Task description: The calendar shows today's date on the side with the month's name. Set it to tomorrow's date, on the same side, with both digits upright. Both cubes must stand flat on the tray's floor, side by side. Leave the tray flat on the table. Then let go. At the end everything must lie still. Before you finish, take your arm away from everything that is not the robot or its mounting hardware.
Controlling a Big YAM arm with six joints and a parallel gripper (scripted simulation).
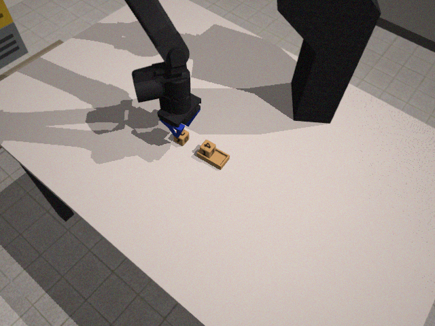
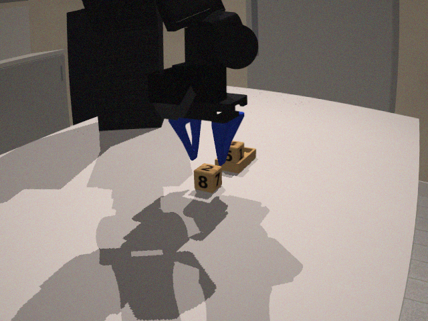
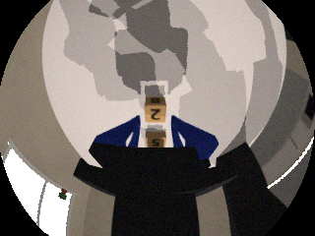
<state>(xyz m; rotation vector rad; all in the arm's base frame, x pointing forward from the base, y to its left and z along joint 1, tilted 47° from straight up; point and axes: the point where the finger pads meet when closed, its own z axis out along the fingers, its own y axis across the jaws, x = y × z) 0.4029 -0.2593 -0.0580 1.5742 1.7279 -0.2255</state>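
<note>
The wooden digit cube lies 30 mm below my hand. The rest, counted from my hand: wooden tray (100 mm to the left, 40 mm below, 10 mm ahead).
</note>
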